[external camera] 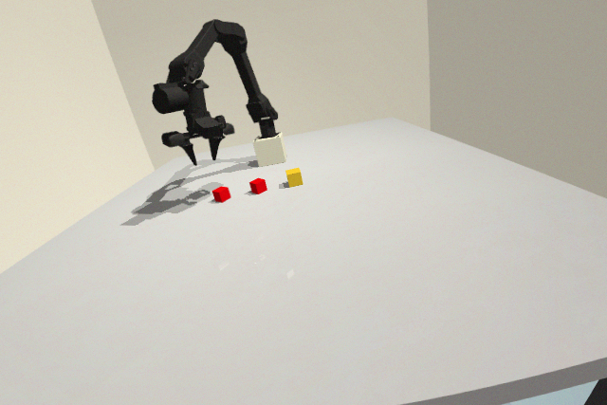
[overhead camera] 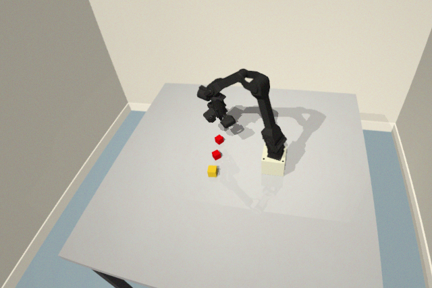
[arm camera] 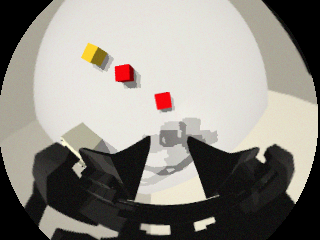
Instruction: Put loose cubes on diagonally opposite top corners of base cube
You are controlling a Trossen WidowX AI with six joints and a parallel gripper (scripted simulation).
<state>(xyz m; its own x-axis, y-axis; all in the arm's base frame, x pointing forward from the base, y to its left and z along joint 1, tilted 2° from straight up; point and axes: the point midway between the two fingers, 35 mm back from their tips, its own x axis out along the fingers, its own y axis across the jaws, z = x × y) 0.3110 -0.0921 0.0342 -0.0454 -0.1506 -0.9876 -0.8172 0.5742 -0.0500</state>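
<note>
Right now my gripper tip is 4 cm past the yellow base cube, 24 cm to the right of it and 9 cm above it.
</note>
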